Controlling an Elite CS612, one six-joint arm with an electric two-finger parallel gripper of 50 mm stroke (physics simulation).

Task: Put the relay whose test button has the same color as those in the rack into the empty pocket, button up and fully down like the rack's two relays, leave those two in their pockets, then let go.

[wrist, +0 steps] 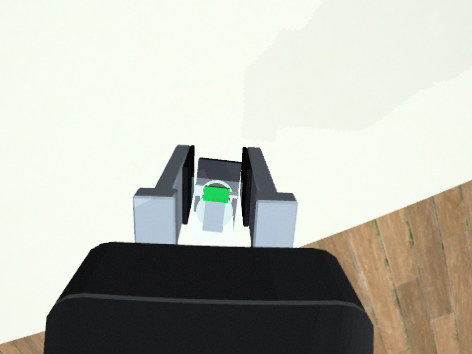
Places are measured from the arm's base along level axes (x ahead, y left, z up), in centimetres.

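Pixels of known places: gripper, fingertip midpoint: [217,170].
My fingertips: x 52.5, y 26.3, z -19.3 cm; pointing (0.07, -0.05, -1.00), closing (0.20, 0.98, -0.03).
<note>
Behind a point stands the place of what it marks.
My gripper [217,170] @(x 52.5, y 26.3, z -19.3 cm) is shut on a clear-cased relay with a green test button. The relay [214,216] @(x 53.8, y 26.0, z -17.5 cm) sits between the two black finger pads, with its green button [216,194] @(x 52.8, y 26.2, z -17.4 cm) facing the camera and a dark grey part at its far end. It appears tilted in the grip; its lower part is hidden behind the black gripper body. The rack, its two relays and the empty pocket do not show in the wrist view.
A pale table top [100,90] @(x 48.9, y 18.6, z -27.8 cm) lies under the gripper, with a soft grey shadow at the upper right. The table's edge runs along the lower right and lower left, with a brown plank floor [420,260] beyond it.
</note>
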